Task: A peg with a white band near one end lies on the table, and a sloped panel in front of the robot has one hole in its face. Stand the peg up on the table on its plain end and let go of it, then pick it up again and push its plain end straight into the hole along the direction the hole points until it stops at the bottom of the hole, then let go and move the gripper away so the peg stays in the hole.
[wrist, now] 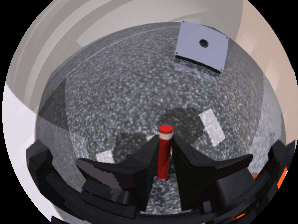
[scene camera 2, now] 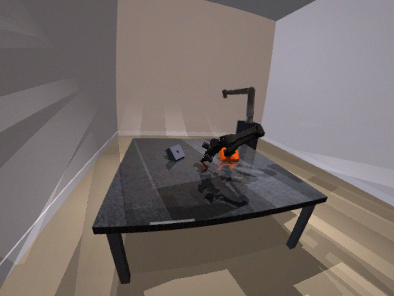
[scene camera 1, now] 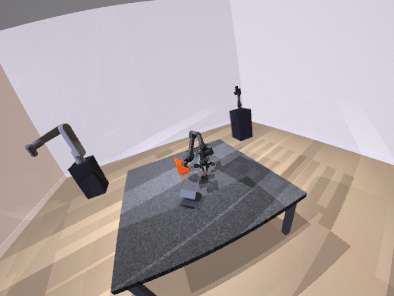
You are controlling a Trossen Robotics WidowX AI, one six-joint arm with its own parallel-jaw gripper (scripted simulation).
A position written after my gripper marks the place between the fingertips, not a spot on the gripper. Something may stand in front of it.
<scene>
My gripper [wrist: 165, 138] carries a red peg.
</scene>
